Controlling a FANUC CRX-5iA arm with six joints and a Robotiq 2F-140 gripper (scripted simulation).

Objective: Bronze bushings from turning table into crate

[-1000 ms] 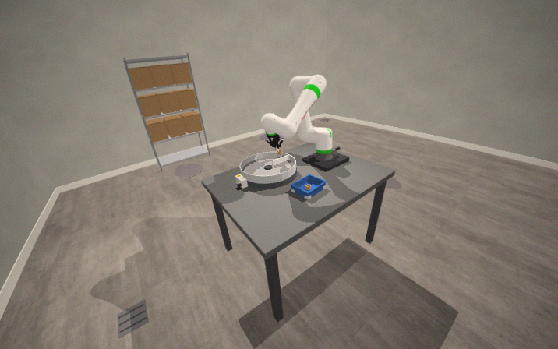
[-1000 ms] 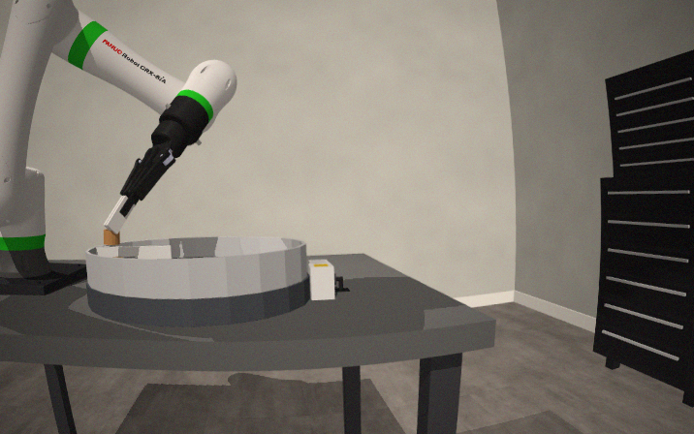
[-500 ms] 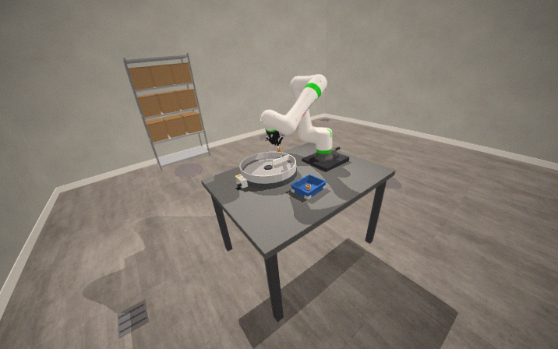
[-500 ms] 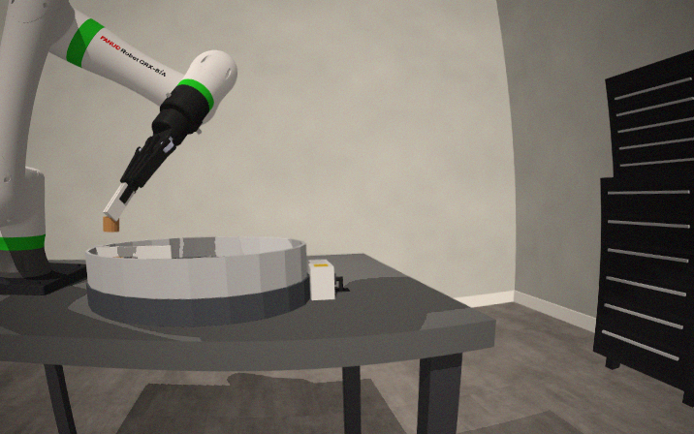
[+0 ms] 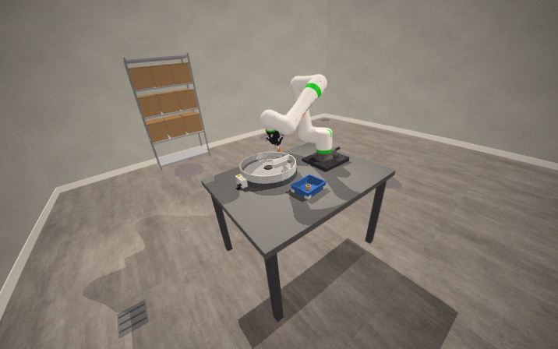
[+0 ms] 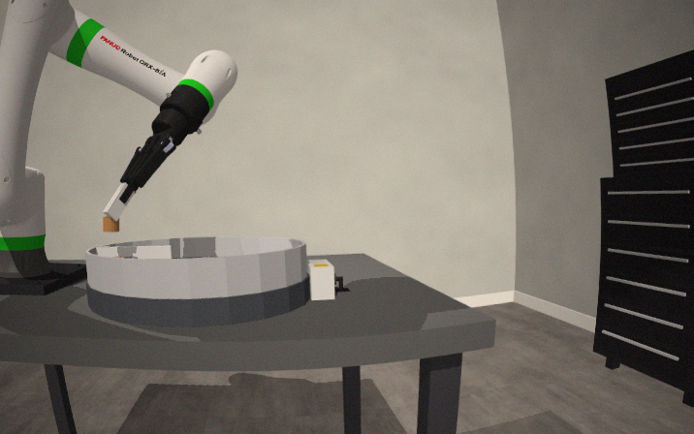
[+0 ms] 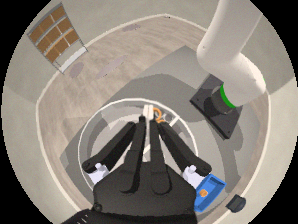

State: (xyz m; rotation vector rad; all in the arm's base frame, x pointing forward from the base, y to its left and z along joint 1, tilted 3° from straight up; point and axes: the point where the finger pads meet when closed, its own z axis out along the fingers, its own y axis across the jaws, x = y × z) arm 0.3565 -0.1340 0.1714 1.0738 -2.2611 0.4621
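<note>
Now: the blue crate 420 mm to the left of my hand, 160 mm below it and 10 mm ahead of it. Also, from my hand: round turning table 130 mm below, 120 mm ahead, 70 mm to the left.
</note>
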